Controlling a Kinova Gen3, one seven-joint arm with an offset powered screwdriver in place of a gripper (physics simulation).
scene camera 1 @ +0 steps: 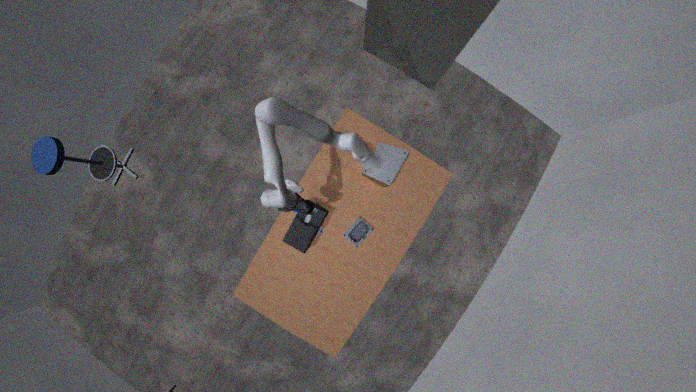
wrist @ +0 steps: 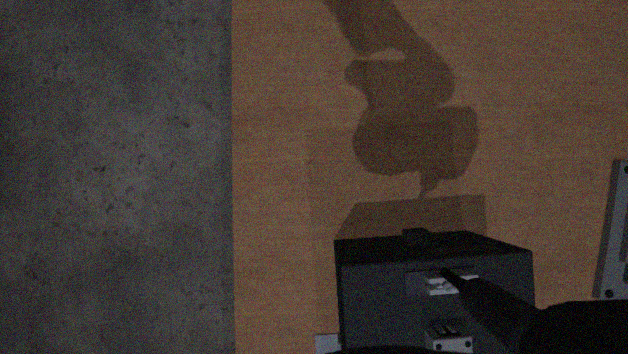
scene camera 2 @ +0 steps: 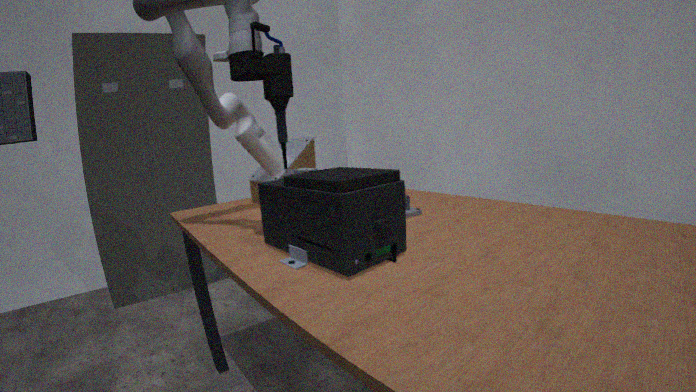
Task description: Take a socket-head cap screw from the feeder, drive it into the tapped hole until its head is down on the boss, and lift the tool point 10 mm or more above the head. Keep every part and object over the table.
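Note:
The feeder is a black box [scene camera 1: 301, 236] [scene camera 2: 332, 220] [wrist: 380, 295] on the table. My gripper, a black powered screwdriver with a thin bit [scene camera 2: 285, 162] [wrist: 445, 272], points down at the feeder. In the wrist view the bit tip overlaps the upper edge of a bright metal screw nest [wrist: 438, 287]. In scene camera 2 its lowest end is at the height of the feeder's top, partly behind it. No screw can be made out on the tip. The grey housing [scene camera 1: 348, 236] [scene camera 2: 414, 212] [wrist: 606, 265] lies apart from the feeder; its tapped hole and boss cannot be told apart.
The arm's base stands on a grey plate [scene camera 1: 396, 162] on the wooden table [scene camera 1: 320, 305] [scene camera 2: 500, 280] [wrist: 285, 200]. Small metal brackets [scene camera 2: 295, 257] [wrist: 328, 343] sit at the feeder's foot. A metal block [wrist: 452, 344] is on the feeder. A blue stool [scene camera 1: 46, 156] stands off the table.

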